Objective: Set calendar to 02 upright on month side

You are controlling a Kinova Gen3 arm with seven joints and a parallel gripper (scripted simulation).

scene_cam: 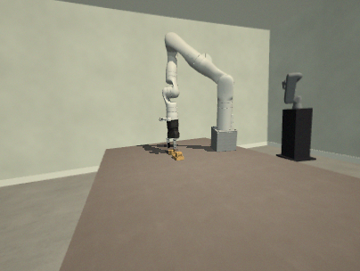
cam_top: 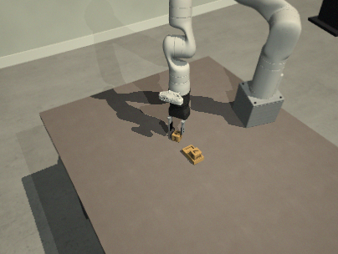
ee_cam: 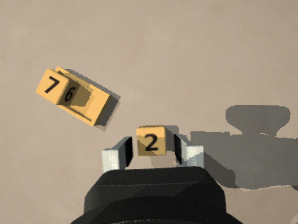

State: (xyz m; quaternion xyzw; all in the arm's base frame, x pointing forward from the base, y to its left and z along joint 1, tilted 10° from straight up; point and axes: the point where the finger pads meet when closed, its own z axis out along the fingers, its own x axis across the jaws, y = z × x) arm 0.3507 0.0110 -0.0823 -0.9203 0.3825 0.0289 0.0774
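My hand is 4 cm above the orange cube. Round my hand: tray (2 cm behind, 11 cm to the left, 5 cm below).
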